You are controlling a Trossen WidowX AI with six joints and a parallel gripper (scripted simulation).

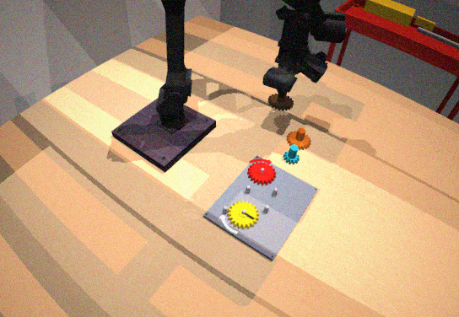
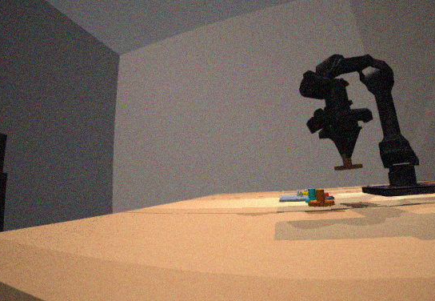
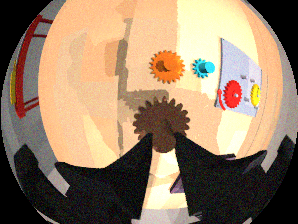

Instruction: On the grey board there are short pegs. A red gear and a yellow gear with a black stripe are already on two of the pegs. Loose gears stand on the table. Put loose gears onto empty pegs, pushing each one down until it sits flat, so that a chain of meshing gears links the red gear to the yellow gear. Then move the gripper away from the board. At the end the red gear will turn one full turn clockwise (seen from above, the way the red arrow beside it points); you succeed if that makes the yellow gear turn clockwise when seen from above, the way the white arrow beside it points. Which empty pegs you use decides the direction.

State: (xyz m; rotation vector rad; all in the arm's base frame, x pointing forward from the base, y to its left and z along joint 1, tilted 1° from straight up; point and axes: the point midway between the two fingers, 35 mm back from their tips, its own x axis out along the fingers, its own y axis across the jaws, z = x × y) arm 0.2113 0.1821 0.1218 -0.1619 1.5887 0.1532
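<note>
Now: gripper tip 28 cm to the left of the yellow gear, 10 cm above it and 9 cm short of it. The rest, counted from my gripper tip: orange gear: 10 cm below, 8 cm ahead; then brown gear: 1 cm below; then small teal gear: 10 cm below, 9 cm ahead, 7 cm to the right.
</note>
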